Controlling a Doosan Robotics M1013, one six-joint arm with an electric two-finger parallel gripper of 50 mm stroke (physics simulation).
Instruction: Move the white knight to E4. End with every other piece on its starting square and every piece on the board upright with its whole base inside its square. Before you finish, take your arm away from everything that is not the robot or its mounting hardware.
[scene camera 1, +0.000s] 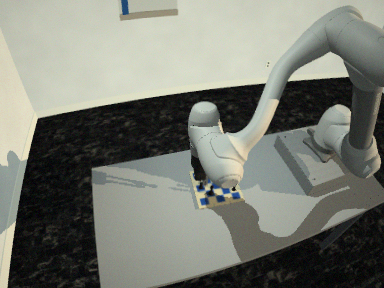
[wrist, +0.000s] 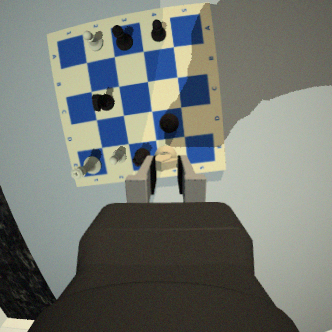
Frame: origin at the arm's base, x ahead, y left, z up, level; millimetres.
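Seen in the pictures: gripper, fingertip midpoint: (scene camera 1: 204, 182) (wrist: 166, 167); arm's base at its link origin: (scene camera 1: 322, 146).
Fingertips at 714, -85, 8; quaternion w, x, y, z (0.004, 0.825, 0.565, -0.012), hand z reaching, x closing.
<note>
Pixels of each thing's top centre, then the offset from my fingertips to it, as dx, dy, dz. Level surfaces: height alone.
- cream-white knight at its top centre: (wrist: 163, 165) -6, +1, +20
- pawn at its top centre: (wrist: 85, 33) -166, -35, -62
- small piece at its top centre: (wrist: 111, 160) -18, -67, -62
- tall piece at its top centre: (wrist: 74, 174) -22, -109, -40
- A3 at its top centre: (wrist: 114, 26) -151, +0, -50
- A4 at its top centre: (wrist: 155, 21) -143, +43, -62
- C2 at its top centre: (wrist: 93, 99) -90, -53, -54
- D4 at its top centre: (wrist: 167, 123) -34, +14, -30
- E3 at its top centre: (wrist: 137, 160) -7, -36, -60
- table at its surface level: dz -99
My gripper (wrist: 166, 167) is shut on the cream-white knight (wrist: 166, 157), which shows between the fingertips over the E4 area in the wrist view. The gap between its base and the board cannot be judged. The chessboard (wrist: 53, 46) (scene camera 1: 196, 198) lies on the table. White pieces are a pawn (wrist: 93, 41) on A2, a small piece (wrist: 118, 155) on E2 and a tall piece (wrist: 92, 165) on E1. Black pieces are on A3 (wrist: 123, 39), A4 (wrist: 158, 31), C2 (wrist: 105, 102), D4 (wrist: 169, 123) and E3 (wrist: 141, 156). In the scene view the arm hides the fingertips.
The D4 and E3 pieces stand close beside the held knight. The arm (scene camera 1: 215, 150) hangs over the board and hides part of it in the scene view. Its base stands on a grey mounting block (scene camera 1: 307, 167) on the table (scene camera 1: 145, 225).
</note>
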